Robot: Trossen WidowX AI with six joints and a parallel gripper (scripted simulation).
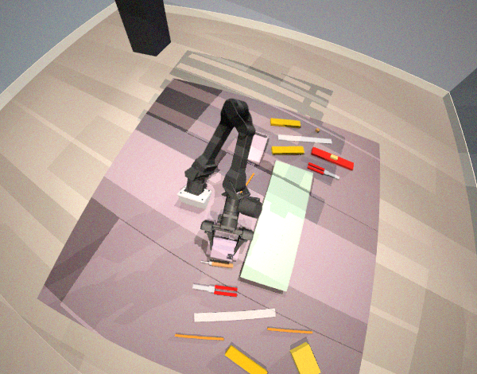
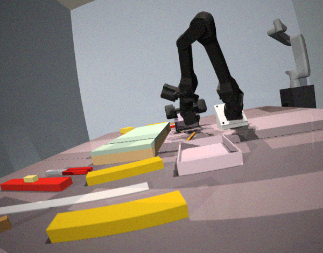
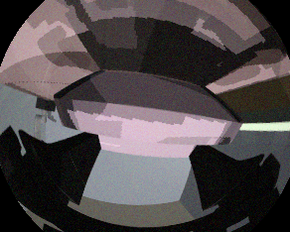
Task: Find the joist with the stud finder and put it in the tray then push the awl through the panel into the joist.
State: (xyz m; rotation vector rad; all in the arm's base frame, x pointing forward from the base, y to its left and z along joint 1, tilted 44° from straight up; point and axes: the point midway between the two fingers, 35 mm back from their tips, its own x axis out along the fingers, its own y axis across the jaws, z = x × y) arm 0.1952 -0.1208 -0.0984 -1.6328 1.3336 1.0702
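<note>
Right now my gripper tip is 10 mm short of the stud finder and 10 mm above it. Also, from my gripper tip: red level (610 mm to the left, 350 mm ahead, 50 mm below); then tray (510 mm to the left, 50 mm below, 50 mm behind); then awl (60 mm below, 50 mm to the right, 20 mm behind).
</note>
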